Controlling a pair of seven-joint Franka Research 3 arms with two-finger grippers.
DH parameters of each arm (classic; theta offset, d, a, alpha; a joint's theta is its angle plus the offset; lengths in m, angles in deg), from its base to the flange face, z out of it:
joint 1: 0 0.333 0 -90
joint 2: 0 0 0 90
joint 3: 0 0.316 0.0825 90
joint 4: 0 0 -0.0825 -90
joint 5: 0 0.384 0 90
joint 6: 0 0 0.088 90
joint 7: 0 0.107 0 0
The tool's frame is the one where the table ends.
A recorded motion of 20 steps. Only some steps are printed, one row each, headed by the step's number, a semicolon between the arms.
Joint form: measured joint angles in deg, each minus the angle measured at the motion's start. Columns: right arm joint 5, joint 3, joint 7, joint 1, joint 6, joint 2, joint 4; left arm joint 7, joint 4, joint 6, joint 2, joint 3, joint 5, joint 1.
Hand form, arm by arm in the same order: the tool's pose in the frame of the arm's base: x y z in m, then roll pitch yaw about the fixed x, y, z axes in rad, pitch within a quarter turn. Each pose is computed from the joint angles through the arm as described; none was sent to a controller.
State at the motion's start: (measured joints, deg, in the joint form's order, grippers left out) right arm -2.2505 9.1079 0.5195 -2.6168 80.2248 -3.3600 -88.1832; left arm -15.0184 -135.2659 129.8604 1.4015 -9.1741 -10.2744 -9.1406
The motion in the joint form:
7: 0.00 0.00 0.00 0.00 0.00 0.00 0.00; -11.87 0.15 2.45 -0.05 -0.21 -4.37 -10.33
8: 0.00 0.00 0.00 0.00 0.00 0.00 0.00; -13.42 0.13 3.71 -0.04 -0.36 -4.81 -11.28
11: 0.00 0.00 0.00 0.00 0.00 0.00 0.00; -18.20 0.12 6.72 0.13 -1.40 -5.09 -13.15
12: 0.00 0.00 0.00 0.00 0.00 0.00 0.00; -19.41 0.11 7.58 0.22 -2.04 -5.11 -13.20
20: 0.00 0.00 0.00 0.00 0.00 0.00 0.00; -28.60 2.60 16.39 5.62 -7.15 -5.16 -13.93
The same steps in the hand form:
7: 0.5151 0.0567 0.6561 3.0923 0.0804 0.0965; 0.4308 -0.2432 0.3129 3.0208 0.1595 0.1353
8: 0.5151 0.0567 0.6561 3.0923 0.0804 0.0965; 0.4284 -0.2520 0.3144 3.0112 0.1473 0.1507
11: 0.5151 0.0567 0.6561 3.0923 0.0804 0.0965; 0.4206 -0.2749 0.3173 2.9949 0.1192 0.1929
12: 0.5151 0.0567 0.6561 3.0923 0.0804 0.0965; 0.4188 -0.2803 0.3177 2.9897 0.1118 0.2041
20: 0.5151 0.0567 0.6561 3.0923 0.0804 0.0965; 0.4129 -0.3343 0.3030 2.9266 0.0757 0.2854

